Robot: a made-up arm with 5 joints.
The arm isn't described. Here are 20 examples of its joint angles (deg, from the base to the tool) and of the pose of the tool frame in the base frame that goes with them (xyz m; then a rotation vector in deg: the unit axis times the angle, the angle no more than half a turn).
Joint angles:
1: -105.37 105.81 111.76 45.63 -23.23
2: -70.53 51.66 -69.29 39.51 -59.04
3: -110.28 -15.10 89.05 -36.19 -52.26
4: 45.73 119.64 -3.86 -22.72 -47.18
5: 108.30 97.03 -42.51 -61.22 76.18
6: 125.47 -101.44 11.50 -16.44 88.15
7: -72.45 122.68 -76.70 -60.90 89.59
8: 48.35 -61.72 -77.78 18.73 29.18
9: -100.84 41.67 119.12 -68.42 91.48
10: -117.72 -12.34 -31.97 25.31 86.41
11: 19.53 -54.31 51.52 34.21 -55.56
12: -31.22 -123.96 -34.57 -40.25 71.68
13: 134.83 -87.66 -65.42 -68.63 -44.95
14: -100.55 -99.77 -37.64 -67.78 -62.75
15: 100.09 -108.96 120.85 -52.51 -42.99
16: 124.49 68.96 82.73 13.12 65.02
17: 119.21 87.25 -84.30 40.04 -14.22
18: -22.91 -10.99 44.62 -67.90 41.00
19: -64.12 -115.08 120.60 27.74 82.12
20: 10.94 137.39 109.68 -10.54 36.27
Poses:
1: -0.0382 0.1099 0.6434 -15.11 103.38 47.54
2: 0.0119 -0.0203 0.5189 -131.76 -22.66 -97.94
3: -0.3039 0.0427 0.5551 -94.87 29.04 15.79
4: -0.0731 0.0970 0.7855 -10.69 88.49 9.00
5: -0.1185 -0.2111 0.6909 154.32 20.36 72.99
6: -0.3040 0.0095 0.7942 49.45 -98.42 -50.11
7: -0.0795 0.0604 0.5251 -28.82 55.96 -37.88
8: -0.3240 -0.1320 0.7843 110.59 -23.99 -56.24
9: -0.0502 -0.0109 0.6269 104.76 124.56 31.35
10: -0.2544 0.0985 0.4636 -90.68 70.79 11.40
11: -0.2892 0.1605 0.6813 2.50 -85.89 -50.84
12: -0.2201 0.0344 0.4588 -5.26 -133.75 69.60
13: -0.2998 -0.0276 0.6715 -38.00 -4.33 18.73
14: -0.2900 -0.0695 0.6223 66.06 -25.97 6.16
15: -0.2545 0.0532 0.7697 66.07 -65.33 -54.82
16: -0.1054 -0.2276 0.5215 6.01 120.64 -122.40
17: -0.0503 -0.0674 0.8466 22.88 61.50 28.72
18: -0.2807 -0.0415 0.7300 44.27 14.62 73.73
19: -0.2758 -0.2055 0.4987 156.16 -30.70 0.66
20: 0.0491 0.0126 0.6492 -83.48 -57.61 -100.23
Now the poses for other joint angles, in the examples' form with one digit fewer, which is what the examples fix.
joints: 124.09 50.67 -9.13 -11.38 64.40
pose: -0.170 -0.268 0.598 122.9 -46.8 105.7
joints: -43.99 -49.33 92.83 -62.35 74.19
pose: -0.268 -0.059 0.709 -23.9 57.4 128.2
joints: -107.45 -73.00 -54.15 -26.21 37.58
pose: -0.351 -0.009 0.537 -18.9 -48.2 52.0
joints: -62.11 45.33 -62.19 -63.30 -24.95
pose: -0.073 0.084 0.662 3.5 -29.8 -93.5
